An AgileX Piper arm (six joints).
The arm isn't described. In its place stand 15 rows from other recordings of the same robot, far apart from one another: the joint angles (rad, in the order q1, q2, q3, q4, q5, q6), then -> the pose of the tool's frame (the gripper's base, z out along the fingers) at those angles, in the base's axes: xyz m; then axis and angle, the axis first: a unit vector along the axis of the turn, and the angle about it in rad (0 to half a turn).
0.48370 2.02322 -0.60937 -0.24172 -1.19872 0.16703 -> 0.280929 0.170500 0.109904 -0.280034 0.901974 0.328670 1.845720
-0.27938 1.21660 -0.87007 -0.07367 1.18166 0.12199 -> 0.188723 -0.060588 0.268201 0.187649 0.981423 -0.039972 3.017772
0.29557 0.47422 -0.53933 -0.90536 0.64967 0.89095 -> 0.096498 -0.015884 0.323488 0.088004 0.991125 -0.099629 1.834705
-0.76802 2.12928 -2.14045 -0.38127 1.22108 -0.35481 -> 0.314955 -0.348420 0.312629 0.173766 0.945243 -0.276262 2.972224
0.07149 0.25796 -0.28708 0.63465 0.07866 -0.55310 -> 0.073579 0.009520 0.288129 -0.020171 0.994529 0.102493 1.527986
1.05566 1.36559 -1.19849 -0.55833 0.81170 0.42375 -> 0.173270 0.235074 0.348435 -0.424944 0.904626 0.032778 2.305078
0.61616 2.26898 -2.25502 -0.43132 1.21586 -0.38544 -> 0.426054 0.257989 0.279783 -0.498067 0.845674 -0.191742 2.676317
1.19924 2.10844 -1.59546 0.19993 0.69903 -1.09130 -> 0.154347 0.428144 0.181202 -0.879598 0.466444 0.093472 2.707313
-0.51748 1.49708 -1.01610 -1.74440 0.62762 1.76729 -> 0.260120 -0.208629 0.311836 0.420601 0.791804 -0.442878 2.110418
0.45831 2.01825 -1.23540 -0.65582 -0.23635 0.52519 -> 0.390918 0.207347 0.173331 -0.319327 0.932622 0.168063 2.121917
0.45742 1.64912 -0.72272 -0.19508 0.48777 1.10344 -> 0.243238 0.110517 0.141849 0.239746 0.969750 0.045894 2.890446
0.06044 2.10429 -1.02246 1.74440 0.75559 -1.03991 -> 0.372636 0.084124 0.098559 0.181084 0.873837 0.451240 2.796547
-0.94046 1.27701 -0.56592 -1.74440 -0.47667 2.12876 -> 0.170527 -0.163944 0.222752 0.514203 0.852085 0.097706 2.212620
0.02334 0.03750 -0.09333 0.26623 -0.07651 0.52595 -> 0.053179 -0.000589 0.249256 0.347703 0.830345 0.435465 1.539337
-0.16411 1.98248 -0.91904 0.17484 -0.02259 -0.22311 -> 0.354807 -0.059118 0.096718 0.058453 0.997652 -0.035703 2.528794
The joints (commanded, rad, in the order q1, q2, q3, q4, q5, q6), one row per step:
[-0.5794 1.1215 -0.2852 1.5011 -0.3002 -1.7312]
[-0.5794 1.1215 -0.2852 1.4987 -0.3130 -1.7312]
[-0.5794 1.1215 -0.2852 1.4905 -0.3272 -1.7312]
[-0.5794 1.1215 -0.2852 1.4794 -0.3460 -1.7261]
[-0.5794 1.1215 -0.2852 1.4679 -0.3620 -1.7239]
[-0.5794 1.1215 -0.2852 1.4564 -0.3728 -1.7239]
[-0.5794 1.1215 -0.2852 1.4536 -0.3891 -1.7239]
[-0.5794 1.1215 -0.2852 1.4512 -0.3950 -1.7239]
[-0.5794 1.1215 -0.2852 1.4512 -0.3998 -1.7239]
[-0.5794 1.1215 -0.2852 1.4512 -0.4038 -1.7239]
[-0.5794 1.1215 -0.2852 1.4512 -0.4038 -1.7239]
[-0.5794 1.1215 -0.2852 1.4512 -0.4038 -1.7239]
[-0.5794 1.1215 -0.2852 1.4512 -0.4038 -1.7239]
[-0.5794 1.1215 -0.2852 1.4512 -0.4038 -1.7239]
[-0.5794 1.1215 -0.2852 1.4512 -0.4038 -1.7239]
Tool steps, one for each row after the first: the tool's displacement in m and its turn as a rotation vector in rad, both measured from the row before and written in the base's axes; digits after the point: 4 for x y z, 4 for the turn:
[-0.0007 -0.0008 0.0003 -0.0092 0.0050 -0.0077]
[-0.0007 -0.0010 0.0005 -0.0137 0.0077 -0.0048]
[-0.0009 -0.0013 0.0007 -0.0162 0.0067 -0.0093]
[-0.0008 -0.0011 0.0007 -0.0161 0.0078 -0.0052]
[-0.0004 -0.0008 0.0006 -0.0138 0.0076 0.0000]
[-0.0009 -0.0010 0.0006 -0.0120 0.0056 -0.0099]
[-0.0003 -0.0004 0.0002 -0.0052 0.0026 -0.0027]
[-0.0003 -0.0003 0.0002 -0.0030 0.0013 -0.0035]
[-0.0002 -0.0002 0.0001 -0.0025 0.0011 -0.0029]
[0.0000 0.0000 0.0000 0.0000 0.0000 0.0000]
[0.0000 0.0000 0.0000 0.0000 0.0000 0.0000]
[0.0000 0.0000 0.0000 0.0000 0.0000 0.0000]
[0.0000 0.0000 0.0000 0.0000 0.0000 0.0000]
[0.0000 0.0000 0.0000 0.0000 0.0000 0.0000]

